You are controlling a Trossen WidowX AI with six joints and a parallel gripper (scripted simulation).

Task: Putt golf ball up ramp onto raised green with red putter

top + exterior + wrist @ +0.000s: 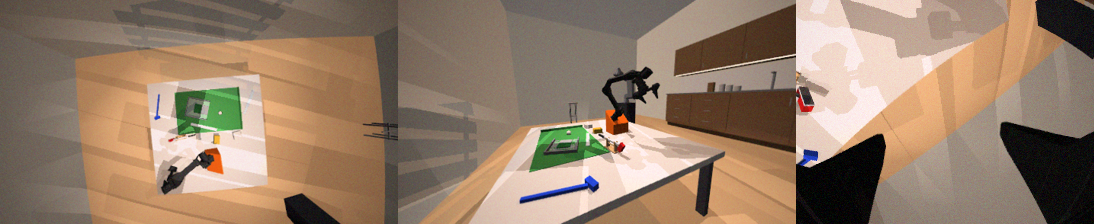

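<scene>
My gripper tip is 53 cm to the left of the yellow block, 32 cm above it and 12 cm short of it. The rest, counted from my gripper tip: white golf ball 64 cm to the right, 39 cm ahead, 32 cm below; blue putter 62 cm ahead, 33 cm below, 3 cm to the left.
</scene>
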